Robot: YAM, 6 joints.
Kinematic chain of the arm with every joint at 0, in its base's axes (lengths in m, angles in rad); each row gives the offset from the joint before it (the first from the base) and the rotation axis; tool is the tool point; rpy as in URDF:
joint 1: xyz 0 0 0.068 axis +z
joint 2: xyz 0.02 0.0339 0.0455 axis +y
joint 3: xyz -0.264 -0.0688 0 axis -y
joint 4: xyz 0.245 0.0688 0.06 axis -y
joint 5: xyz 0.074 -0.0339 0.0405 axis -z
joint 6: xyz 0.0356 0 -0.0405 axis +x
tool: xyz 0 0 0 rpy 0 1.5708 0
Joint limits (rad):
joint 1: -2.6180..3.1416
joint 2: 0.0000..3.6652
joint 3: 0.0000..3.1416
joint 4: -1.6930..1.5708
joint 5: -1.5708..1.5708
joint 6: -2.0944..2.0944
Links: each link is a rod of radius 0.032 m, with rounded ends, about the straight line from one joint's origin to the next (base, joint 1, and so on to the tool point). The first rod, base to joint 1, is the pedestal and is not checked.
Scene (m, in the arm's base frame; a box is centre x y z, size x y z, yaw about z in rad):
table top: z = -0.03
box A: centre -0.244 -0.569 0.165 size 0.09 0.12 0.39 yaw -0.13
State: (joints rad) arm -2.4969 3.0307 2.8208 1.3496 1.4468 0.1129
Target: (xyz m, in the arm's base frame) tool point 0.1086 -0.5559 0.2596
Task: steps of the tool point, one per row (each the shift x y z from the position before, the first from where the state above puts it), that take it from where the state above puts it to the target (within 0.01 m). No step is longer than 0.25 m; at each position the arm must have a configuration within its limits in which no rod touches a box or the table.
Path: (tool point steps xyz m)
1: 0.1390 -0.0296 0.1864
2: 0.1530 0.0662 0.1324
3: 0.0495 -0.1315 -0.0701
4: 0.1035 -0.1011 -0.0951
5: 0.1382 -0.0472 -0.1156

